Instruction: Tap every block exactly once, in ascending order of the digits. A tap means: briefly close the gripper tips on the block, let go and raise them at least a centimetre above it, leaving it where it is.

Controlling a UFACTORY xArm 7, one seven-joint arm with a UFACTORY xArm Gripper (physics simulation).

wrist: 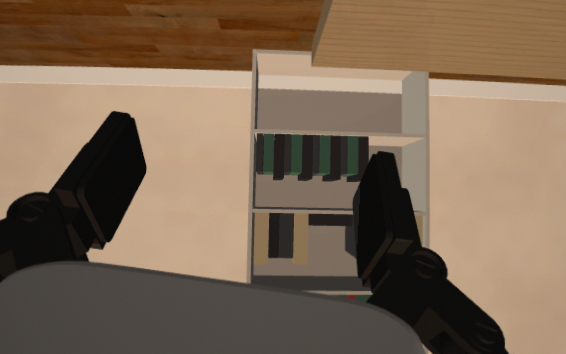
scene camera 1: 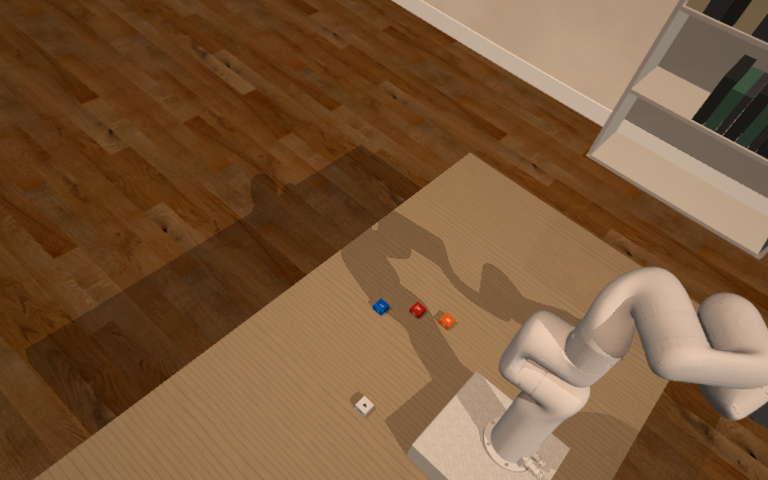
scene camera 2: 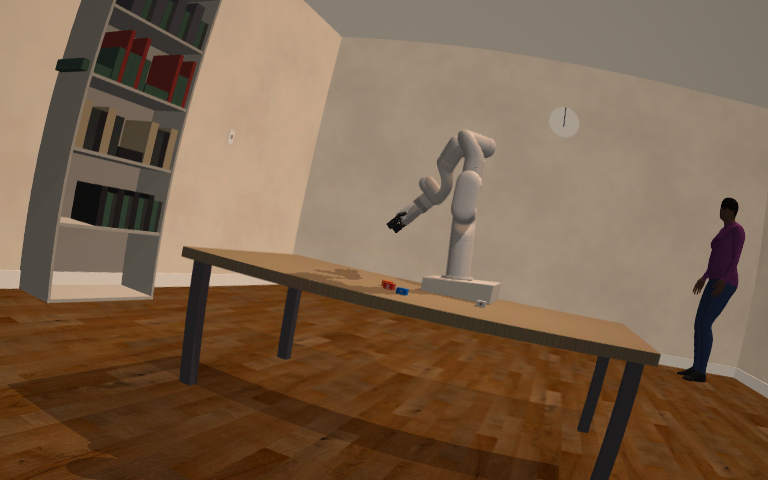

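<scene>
A blue block (scene camera 1: 381, 306) (scene camera 2: 402, 291), a red block (scene camera 1: 417, 309) (scene camera 2: 389, 286) and an orange block (scene camera 1: 446, 320) (scene camera 2: 387, 281) sit near one another on the table. A white block (scene camera 1: 364, 405) (scene camera 2: 480, 303) sits apart from them, nearer the robot's base. The marks on their top faces are too small to read. My gripper (scene camera 2: 395, 224) (wrist: 252, 158) is open and empty, high above the table and away from the blocks, with its fingers wide apart in the wrist view. The blocks do not show in the wrist view.
The wooden table (scene camera 1: 271, 362) (scene camera 2: 566, 325) (wrist: 450, 35) carries the arm's pale base block (scene camera 1: 453, 430) (scene camera 2: 458, 288). A bookshelf (scene camera 1: 676, 198) (scene camera 2: 42, 169) (wrist: 251, 170) stands beyond the table. A person (scene camera 2: 723, 254) stands on the floor at the right in the second scene view.
</scene>
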